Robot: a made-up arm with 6 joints. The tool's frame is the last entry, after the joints.
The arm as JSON. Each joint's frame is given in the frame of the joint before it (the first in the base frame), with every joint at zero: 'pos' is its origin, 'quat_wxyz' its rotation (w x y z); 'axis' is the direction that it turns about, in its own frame. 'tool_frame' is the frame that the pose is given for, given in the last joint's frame.
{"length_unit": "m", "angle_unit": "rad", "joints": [
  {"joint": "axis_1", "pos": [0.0, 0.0, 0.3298], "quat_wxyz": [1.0, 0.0, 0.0, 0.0], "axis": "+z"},
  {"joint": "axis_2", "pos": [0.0, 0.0, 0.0], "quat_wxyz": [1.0, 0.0, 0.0, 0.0], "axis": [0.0, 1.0, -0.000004]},
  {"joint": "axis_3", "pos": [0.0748, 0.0, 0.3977], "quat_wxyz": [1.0, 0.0, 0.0, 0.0], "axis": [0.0, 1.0, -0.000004]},
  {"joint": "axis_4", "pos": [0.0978, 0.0, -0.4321], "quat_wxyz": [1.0, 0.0, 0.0, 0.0], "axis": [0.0, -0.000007, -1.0]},
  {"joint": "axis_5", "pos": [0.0, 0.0, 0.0], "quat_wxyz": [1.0, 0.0, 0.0, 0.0], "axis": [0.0, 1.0, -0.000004]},
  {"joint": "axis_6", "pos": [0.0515, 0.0, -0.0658], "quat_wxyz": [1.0, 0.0, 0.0, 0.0], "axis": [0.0, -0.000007, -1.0]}
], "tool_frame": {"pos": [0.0, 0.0, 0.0], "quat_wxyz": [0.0, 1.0, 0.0, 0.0]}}
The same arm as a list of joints. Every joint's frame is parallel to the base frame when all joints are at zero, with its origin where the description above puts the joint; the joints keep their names.
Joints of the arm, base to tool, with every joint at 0 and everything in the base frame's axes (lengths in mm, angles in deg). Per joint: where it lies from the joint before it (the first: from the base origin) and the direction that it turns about. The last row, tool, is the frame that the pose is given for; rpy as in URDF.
axis_1: origin 0 0 329.8 axis +z
axis_2: origin 0 0 0 axis +y
axis_3: origin 74.8 0 397.7 axis +y
axis_4: origin 97.8 0 -432.1 axis -z
axis_5: origin 0 0 0 axis +y
axis_6: origin 51.5 0 -65.8 axis -z
tool: origin 0 0 0 rpy 180 0 0

